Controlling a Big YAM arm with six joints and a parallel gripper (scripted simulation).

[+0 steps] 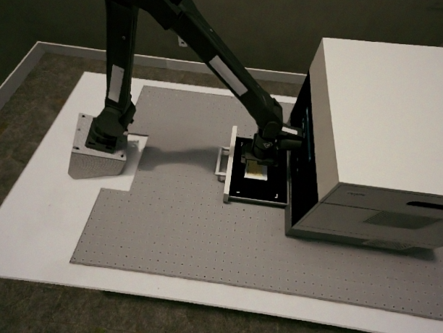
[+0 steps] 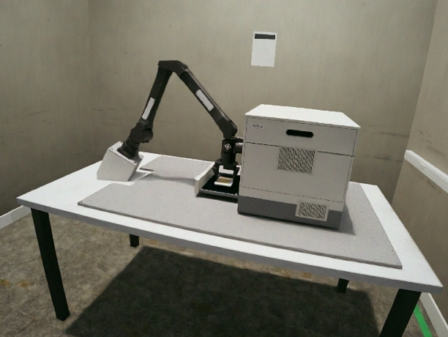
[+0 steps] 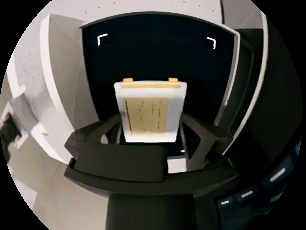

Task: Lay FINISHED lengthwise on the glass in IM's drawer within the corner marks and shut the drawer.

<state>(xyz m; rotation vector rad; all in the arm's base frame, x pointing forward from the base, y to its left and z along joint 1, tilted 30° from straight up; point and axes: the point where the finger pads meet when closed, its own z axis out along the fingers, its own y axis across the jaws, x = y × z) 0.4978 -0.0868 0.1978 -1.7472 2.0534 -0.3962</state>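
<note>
Now: the drawer 2 cm ahead of my hand and 1 cm below it. Round my hand: cassette 1 cm to the left, 1 cm below.
</note>
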